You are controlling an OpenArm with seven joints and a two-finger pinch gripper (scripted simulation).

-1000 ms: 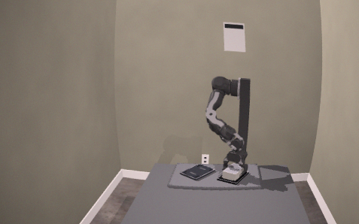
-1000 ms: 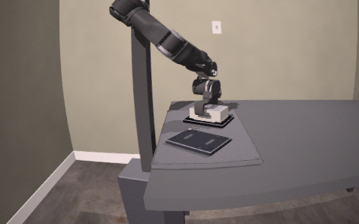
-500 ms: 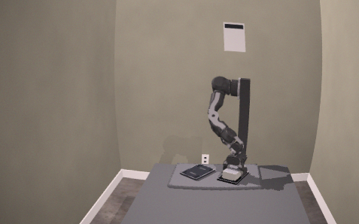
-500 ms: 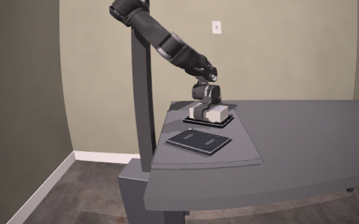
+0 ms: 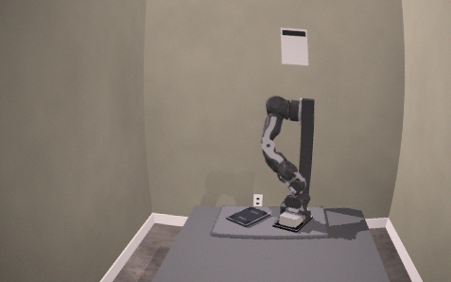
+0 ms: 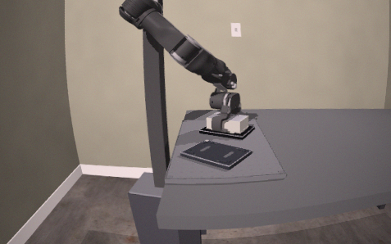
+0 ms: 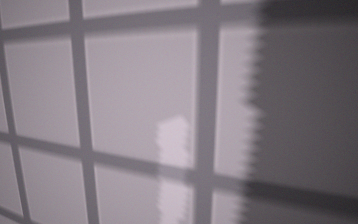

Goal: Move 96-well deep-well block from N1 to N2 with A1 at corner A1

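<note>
My hand is 10 mm above the plate nest N1. Round my hand: A1 mark: 130 mm to the right, 60 mm behind; then white deep-well block: 20 mm above; then plate nest N2: 210 mm to the right, 20 mm behind, 10 mm below.
</note>
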